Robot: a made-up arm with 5 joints.
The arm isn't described. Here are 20 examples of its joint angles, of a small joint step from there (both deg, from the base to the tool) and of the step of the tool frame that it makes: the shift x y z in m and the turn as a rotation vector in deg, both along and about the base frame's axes.
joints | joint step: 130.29 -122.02 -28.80 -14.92 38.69 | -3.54 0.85 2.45 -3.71 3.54
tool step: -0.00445 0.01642 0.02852 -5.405 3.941 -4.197
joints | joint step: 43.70 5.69 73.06 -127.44 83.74 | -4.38 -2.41 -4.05 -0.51 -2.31
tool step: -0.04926 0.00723 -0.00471 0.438 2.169 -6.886
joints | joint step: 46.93 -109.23 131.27 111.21 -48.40 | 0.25 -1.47 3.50 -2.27 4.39
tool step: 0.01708 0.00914 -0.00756 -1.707 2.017 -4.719
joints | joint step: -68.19 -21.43 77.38 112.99 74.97 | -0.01 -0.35 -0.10 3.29 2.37
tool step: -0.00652 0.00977 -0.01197 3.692 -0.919 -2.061
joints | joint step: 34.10 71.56 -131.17 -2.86 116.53 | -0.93 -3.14 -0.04 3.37 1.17
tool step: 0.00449 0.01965 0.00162 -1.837 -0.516 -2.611
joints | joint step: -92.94 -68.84 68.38 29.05 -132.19 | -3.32 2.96 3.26 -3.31 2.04
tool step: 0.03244 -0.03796 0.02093 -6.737 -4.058 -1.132
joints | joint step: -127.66 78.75 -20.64 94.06 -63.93 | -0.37 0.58 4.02 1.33 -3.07
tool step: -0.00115 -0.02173 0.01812 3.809 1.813 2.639
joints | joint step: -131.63 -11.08 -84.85 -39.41 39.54 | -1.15 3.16 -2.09 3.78 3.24
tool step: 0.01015 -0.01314 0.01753 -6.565 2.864 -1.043
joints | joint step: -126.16 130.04 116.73 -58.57 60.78 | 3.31 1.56 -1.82 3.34 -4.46
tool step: -0.03785 -0.01858 -0.01654 1.417 -3.367 7.535
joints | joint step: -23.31 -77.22 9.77 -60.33 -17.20 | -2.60 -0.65 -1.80 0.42 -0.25
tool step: 0.01136 0.00767 -0.00300 -1.412 1.198 -3.453
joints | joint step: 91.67 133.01 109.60 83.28 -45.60 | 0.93 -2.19 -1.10 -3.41 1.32
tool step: 0.01811 -0.01438 0.00152 0.640 -0.871 3.282
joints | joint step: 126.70 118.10 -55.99 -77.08 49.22 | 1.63 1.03 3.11 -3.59 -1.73
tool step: 0.00954 0.02506 -0.00344 -0.245 -1.164 -2.744
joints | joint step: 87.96 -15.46 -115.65 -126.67 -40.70 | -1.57 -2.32 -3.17 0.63 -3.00
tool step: -0.01138 0.00184 0.01865 -2.997 -2.588 -2.206
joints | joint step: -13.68 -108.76 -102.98 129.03 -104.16 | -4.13 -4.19 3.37 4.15 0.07
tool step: -0.00370 0.00997 -0.02746 3.320 -0.802 -4.503
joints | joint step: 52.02 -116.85 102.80 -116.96 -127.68 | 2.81 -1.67 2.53 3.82 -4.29
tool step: 0.01735 0.00312 -0.02818 -3.567 5.793 -1.731
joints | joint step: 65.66 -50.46 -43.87 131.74 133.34 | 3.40 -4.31 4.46 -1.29 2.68
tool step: 0.04241 -0.03161 0.01640 -3.090 2.095 6.870
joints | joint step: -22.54 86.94 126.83 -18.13 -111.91 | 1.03 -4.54 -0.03 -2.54 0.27
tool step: -0.01480 -0.00959 0.01765 0.837 2.307 2.495
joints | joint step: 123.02 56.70 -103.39 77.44 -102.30 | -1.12 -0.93 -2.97 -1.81 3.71
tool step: -0.00041 -0.03576 0.00736 -3.079 -1.876 -4.803
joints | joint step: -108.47 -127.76 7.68 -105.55 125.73 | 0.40 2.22 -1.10 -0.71 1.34
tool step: 0.01142 -0.00171 0.01438 -0.770 0.950 1.969
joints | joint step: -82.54 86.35 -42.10 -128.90 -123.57 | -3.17 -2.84 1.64 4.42 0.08
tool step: 0.02785 0.01189 0.00956 -0.161 1.278 0.321
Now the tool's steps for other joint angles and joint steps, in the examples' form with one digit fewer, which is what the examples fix.
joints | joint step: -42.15 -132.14 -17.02 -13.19 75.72 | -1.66 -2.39 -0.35 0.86 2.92
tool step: 0.0006 -0.0216 -0.0147 2.70 1.25 -4.11
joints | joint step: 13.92 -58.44 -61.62 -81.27 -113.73 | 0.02 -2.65 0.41 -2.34 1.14
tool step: 0.0073 0.0044 -0.0273 -0.86 5.19 0.41
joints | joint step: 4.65 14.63 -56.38 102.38 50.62 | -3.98 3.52 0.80 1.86 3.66
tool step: -0.0049 0.0564 -0.0460 -1.49 -7.13 -4.56
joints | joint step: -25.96 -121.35 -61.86 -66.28 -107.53 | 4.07 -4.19 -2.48 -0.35 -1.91
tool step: 0.0197 -0.0039 -0.0162 -0.10 4.10 7.29
